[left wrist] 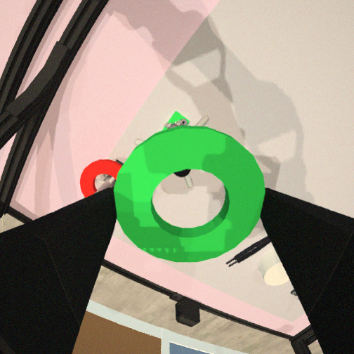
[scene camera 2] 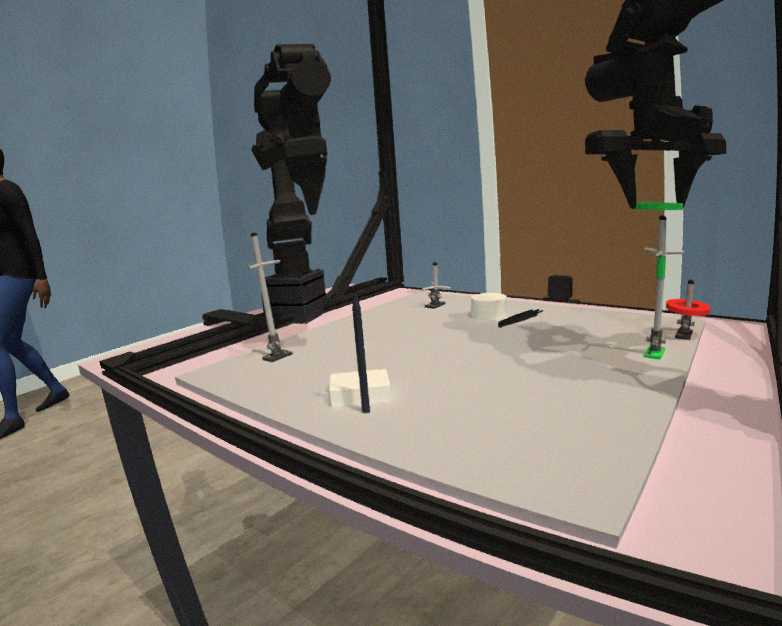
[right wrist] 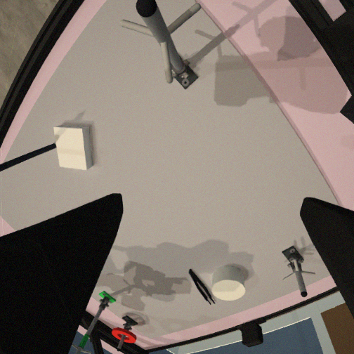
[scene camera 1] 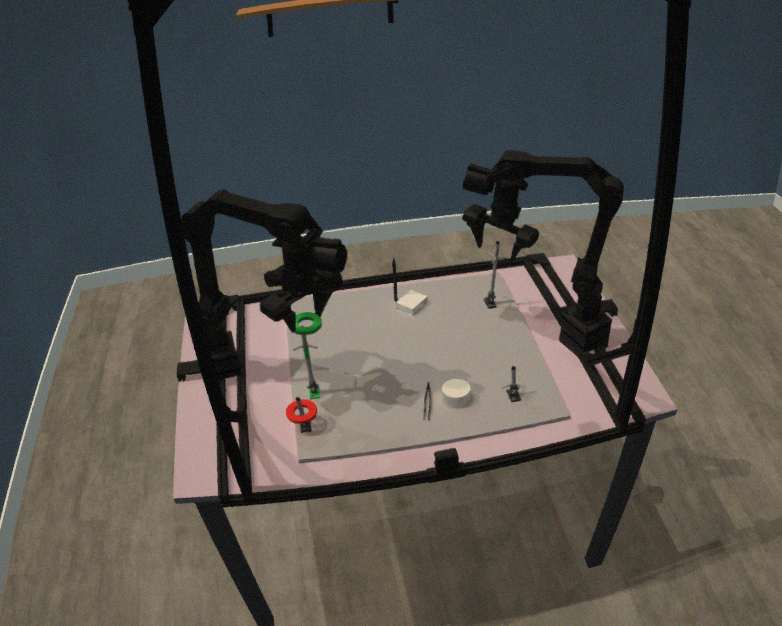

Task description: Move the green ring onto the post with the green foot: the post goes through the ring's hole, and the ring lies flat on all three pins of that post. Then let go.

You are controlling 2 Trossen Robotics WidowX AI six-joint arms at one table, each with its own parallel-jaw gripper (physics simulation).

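Where they show: left gripper, fingertip midpoint: (scene camera 2: pixel 657 208) (scene camera 1: pixel 305 324); right gripper, fingertip midpoint: (scene camera 2: pixel 312 212) (scene camera 1: pixel 495 254); left arm's base, origin of the base link: (scene camera 1: pixel 215 345); right arm's base, origin of the base link: (scene camera 2: pixel 291 274) (scene camera 1: pixel 587 315).
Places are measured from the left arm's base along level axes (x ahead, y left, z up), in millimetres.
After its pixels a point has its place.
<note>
My left gripper (scene camera 1: pixel 305 321) @(x 216, y -174, z 127 mm) (scene camera 2: pixel 658 206) @(x 216, y -174, z 127 mm) (left wrist: pixel 189 196) is shut on the green ring (scene camera 1: pixel 317 323) @(x 240, y -188, z 133 mm) (scene camera 2: pixel 658 206) @(x 215, y -140, z 131 mm) (left wrist: pixel 190 147), a finger on each side. The ring is held level a little above the black top of the tall post (scene camera 1: pixel 309 367) @(x 210, y -173, z 6 mm) (scene camera 2: pixel 659 300) @(x 210, y -163, z 3 mm), whose green foot (scene camera 1: pixel 314 394) @(x 209, y -181, z -71 mm) (scene camera 2: pixel 654 353) @(x 211, y -155, z -71 mm) (right wrist: pixel 107 297) stands on the mat. In the left wrist view the post's black top (left wrist: pixel 181 173) shows at the hole's upper edge, partly hidden by the ring. My right gripper (scene camera 1: pixel 497 251) @(x 714, y -85, z 137 mm) (right wrist: pixel 213 204) is open and empty, above another tall post (scene camera 1: pixel 493 277) @(x 752, y -3, z 10 mm) (scene camera 2: pixel 263 293) @(x 753, y 5, z 25 mm).
A red ring (scene camera 1: pixel 312 413) @(x 182, y -291, z -25 mm) (scene camera 2: pixel 688 312) @(x 162, y -236, z -30 mm) (left wrist: pixel 87 182) sits on a short post close to the green-footed one. The grey mat (scene camera 1: pixel 417 437) @(x 386, y -395, z -77 mm) also bears a white block (scene camera 1: pixel 412 302) @(x 543, y 61, z -57 mm), an upright dark pen (scene camera 1: pixel 394 280) @(x 511, y 111, z -9 mm), tweezers (scene camera 1: pixel 427 401) @(x 448, y -294, z -76 mm), a white cylinder (scene camera 1: pixel 455 392) @(x 504, y -326, z -42 mm) and another short post (scene camera 1: pixel 513 377) @(x 634, y -359, z -16 mm).
</note>
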